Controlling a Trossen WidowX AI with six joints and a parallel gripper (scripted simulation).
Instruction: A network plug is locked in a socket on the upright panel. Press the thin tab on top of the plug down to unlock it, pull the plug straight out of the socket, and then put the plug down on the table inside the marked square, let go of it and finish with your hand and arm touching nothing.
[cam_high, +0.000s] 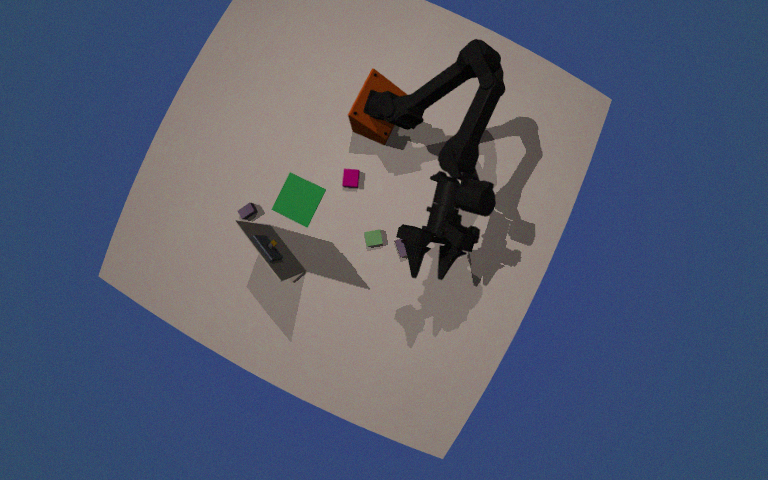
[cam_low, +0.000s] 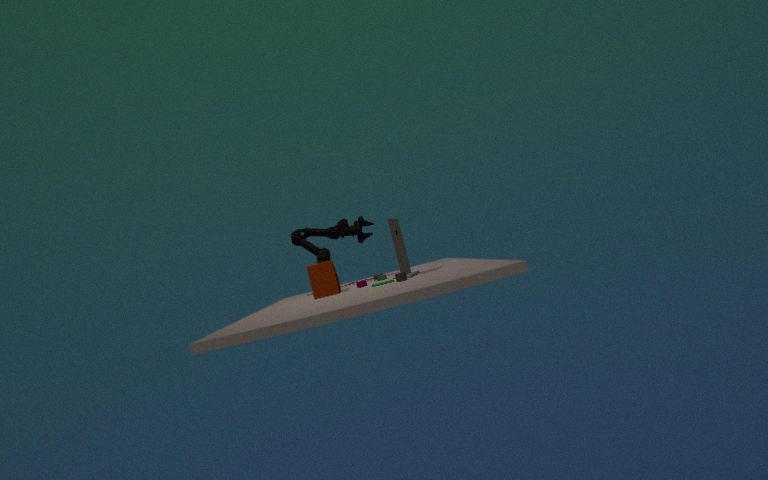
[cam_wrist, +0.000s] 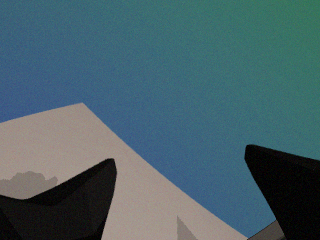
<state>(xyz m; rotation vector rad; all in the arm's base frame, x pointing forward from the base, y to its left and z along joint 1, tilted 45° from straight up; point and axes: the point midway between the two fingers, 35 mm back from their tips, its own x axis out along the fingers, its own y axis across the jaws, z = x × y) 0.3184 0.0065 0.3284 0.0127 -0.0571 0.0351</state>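
The network plug lies 36 cm to the right of my gripper tip, 8 cm below it and 4 cm ahead of it. From my gripper tip the other things lie so: upright grey panel: 37 cm to the right, 18 cm below, 6 cm ahead; green marked square: 38 cm to the right, 33 cm below, 9 cm behind.
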